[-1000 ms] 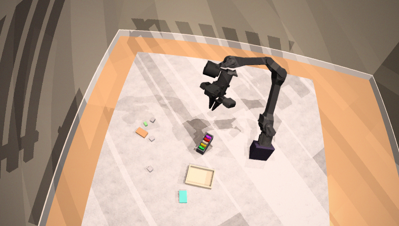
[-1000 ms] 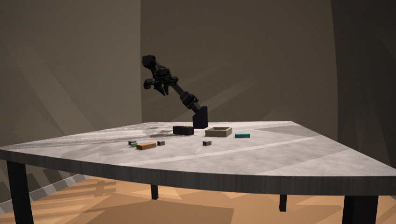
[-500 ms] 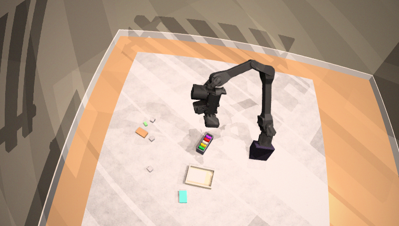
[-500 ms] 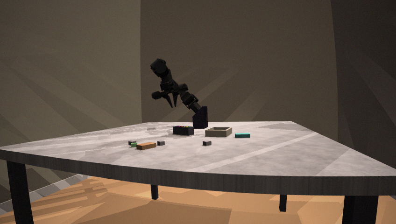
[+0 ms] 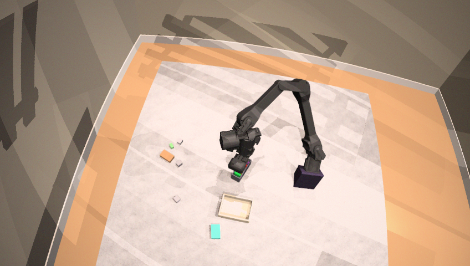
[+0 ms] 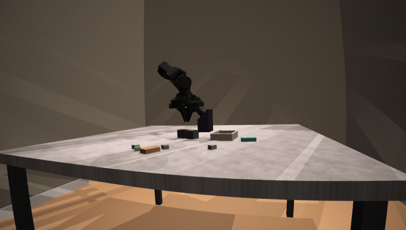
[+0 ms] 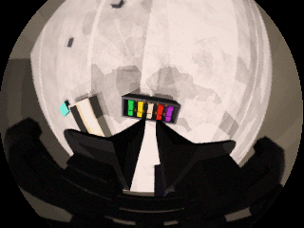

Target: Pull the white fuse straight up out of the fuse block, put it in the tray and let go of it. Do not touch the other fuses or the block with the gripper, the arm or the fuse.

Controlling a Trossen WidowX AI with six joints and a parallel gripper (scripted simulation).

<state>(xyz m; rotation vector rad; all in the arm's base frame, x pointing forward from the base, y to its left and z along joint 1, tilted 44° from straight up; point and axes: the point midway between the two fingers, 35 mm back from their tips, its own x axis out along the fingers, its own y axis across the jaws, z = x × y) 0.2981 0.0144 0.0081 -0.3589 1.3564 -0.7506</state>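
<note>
My gripper tip is now 5 cm above the white fuse. The rest, counted from my gripper tip: beige tray 1 cm behind, 19 cm to the left, 8 cm below; teal block 5 cm ahead, 31 cm to the left, 7 cm below; small green cube 34 cm ahead, 5 cm to the right, 7 cm below.
</note>
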